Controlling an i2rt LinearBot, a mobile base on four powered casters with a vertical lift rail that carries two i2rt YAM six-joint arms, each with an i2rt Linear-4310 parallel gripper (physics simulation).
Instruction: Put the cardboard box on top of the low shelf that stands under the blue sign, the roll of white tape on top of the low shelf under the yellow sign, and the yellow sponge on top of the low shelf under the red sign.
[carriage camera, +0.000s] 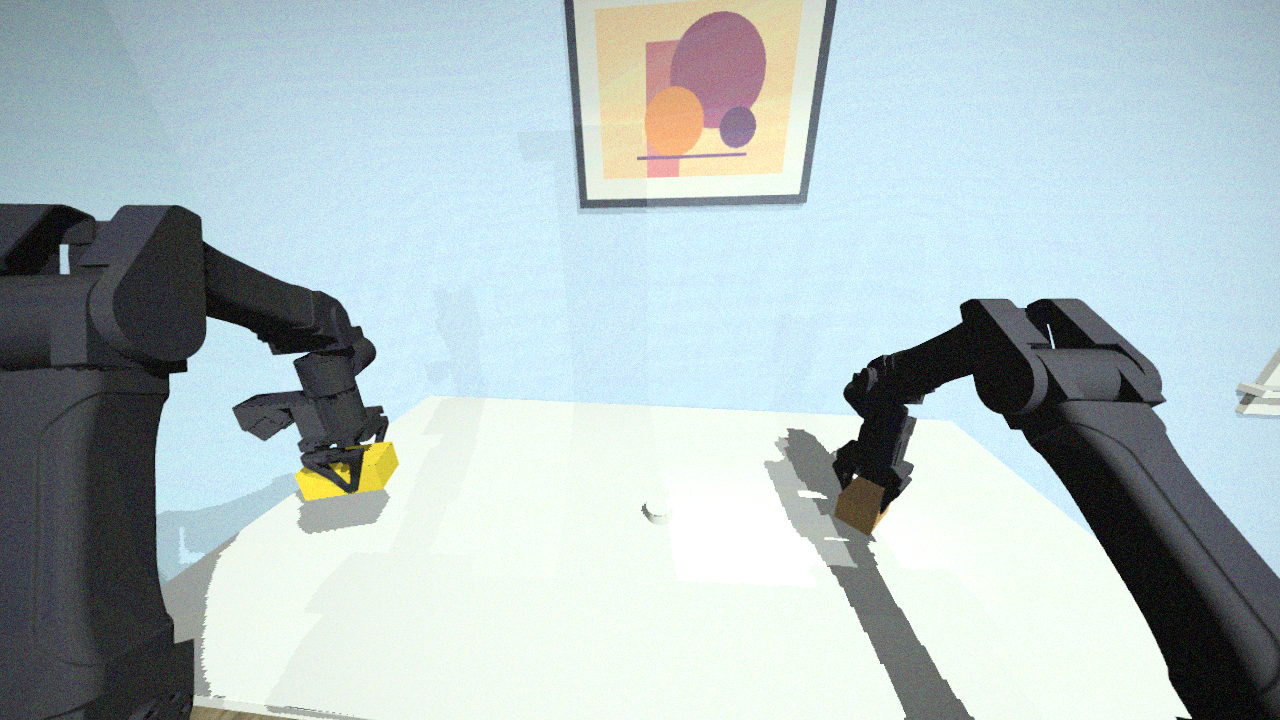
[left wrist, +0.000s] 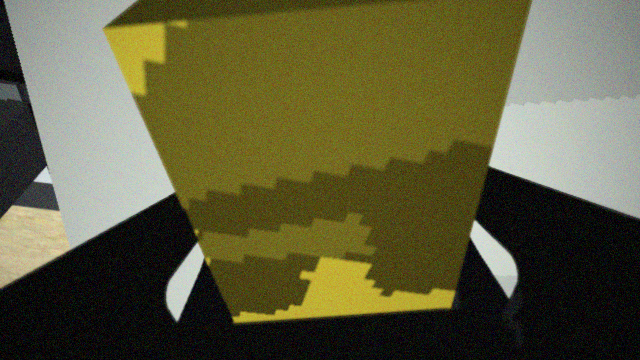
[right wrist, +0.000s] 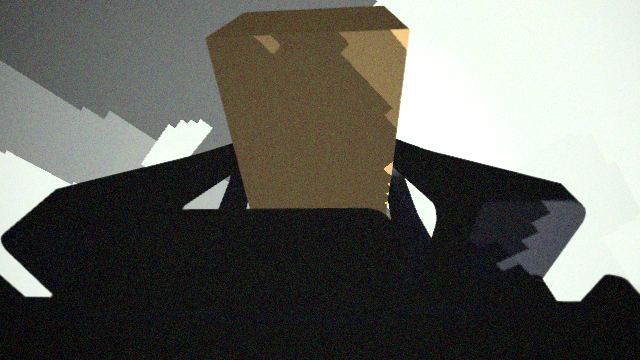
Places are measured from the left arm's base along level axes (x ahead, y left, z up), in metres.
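Pixels of known places: left gripper, fingertip midpoint: (carriage camera: 362, 478) (left wrist: 329, 162); right gripper, fingertip midpoint: (carriage camera: 862, 502) (right wrist: 317, 151).
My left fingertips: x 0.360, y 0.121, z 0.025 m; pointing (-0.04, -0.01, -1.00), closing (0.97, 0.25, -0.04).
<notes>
Ahead of a thing's pixels: the offset from my left fingertips to its middle. Level surfaces: height alone.
The yellow sponge {dx -0.002, dy +0.011, dz +0.020 m} (carriage camera: 383, 461) (left wrist: 320, 100) is held between the fingers of my left gripper (carriage camera: 358, 467) (left wrist: 329, 162), low over the left side of the table, with a shadow beneath it. The brown cardboard box {dx +0.116, dy -0.848, dz -0.136 m} (carriage camera: 861, 507) (right wrist: 315, 110) is between the fingers of my right gripper (carriage camera: 866, 488) (right wrist: 317, 151), which is shut on it at the right of the table. Whether the box touches the table is unclear. The roll of white tape {dx +0.099, dy -0.465, dz -0.149 m} (carriage camera: 653, 513) lies near the table's middle, hard to see against the white top. The shelves and coloured signs do not show.
The white table {dz -0.161 m} (carriage camera: 537, 626) stands before a light blue wall with a framed picture (carriage camera: 796, 202). A pale object (carriage camera: 1260, 401) shows at the right edge of the carriage view. The right arm's shadow runs across the table. Floor shows at the lower left.
</notes>
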